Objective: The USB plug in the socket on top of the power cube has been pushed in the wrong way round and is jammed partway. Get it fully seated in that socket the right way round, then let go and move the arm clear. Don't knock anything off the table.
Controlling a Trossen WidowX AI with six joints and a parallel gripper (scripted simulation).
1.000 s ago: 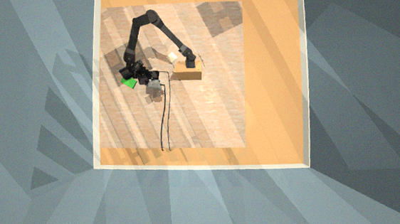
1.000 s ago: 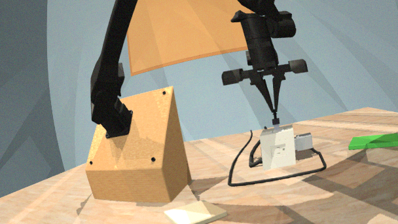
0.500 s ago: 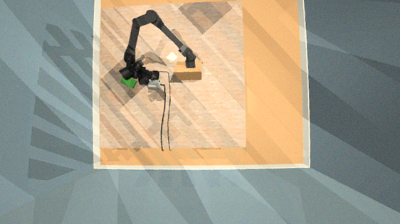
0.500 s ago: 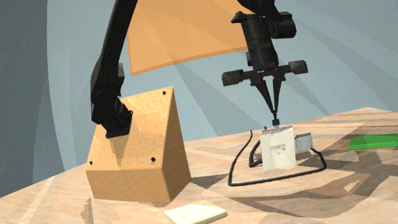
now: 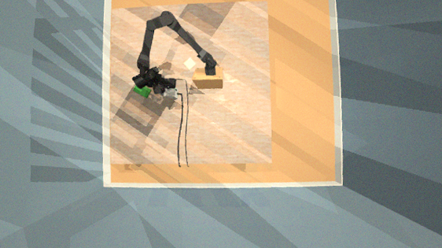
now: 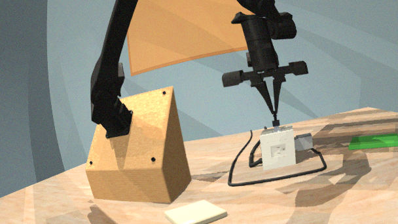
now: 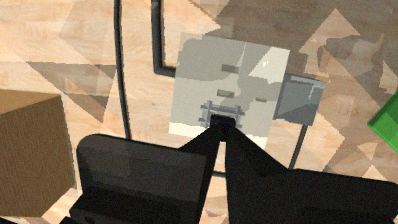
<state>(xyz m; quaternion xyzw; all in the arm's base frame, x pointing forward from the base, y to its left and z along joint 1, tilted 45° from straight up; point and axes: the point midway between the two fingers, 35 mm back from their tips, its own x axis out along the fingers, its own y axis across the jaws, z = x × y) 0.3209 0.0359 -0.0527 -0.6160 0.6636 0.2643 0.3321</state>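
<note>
My gripper tip is now 2 cm above the black USB plug. Also, from my gripper tip: green flat block 25 cm ahead, 3 cm to the right, 11 cm below; pale tile 14 cm behind, 22 cm to the right, 11 cm below.
</note>
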